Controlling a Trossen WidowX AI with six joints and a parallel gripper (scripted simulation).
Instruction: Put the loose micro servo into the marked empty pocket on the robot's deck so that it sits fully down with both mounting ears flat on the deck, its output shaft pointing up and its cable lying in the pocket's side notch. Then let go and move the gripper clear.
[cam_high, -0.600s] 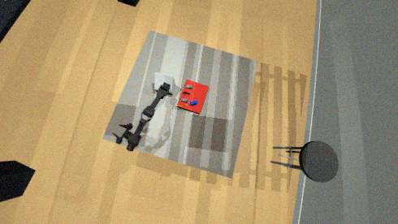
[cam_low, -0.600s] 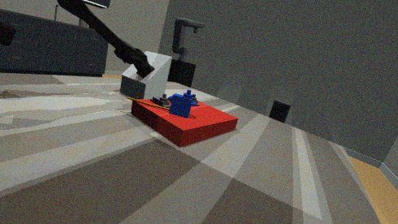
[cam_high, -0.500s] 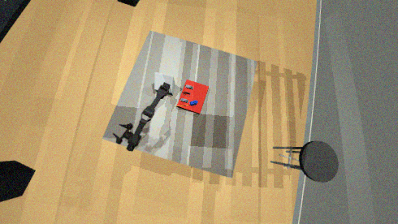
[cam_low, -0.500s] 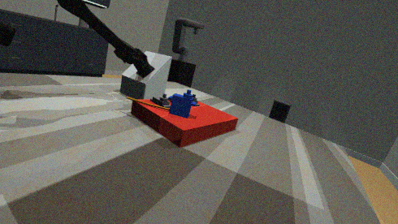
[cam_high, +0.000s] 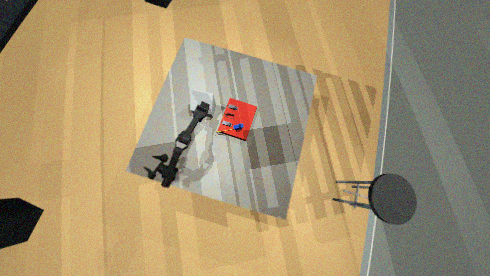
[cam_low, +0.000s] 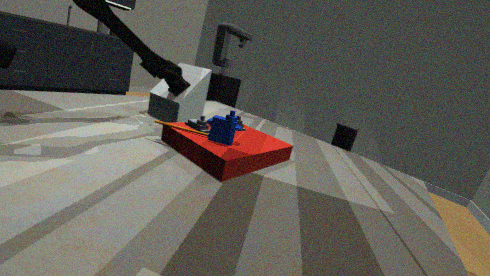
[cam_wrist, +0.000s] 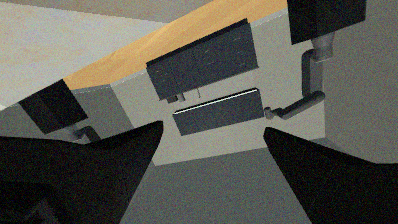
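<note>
Right now the red deck is 490 mm ahead of my gripper tip, 570 mm to the left of it and 150 mm below it.
</note>
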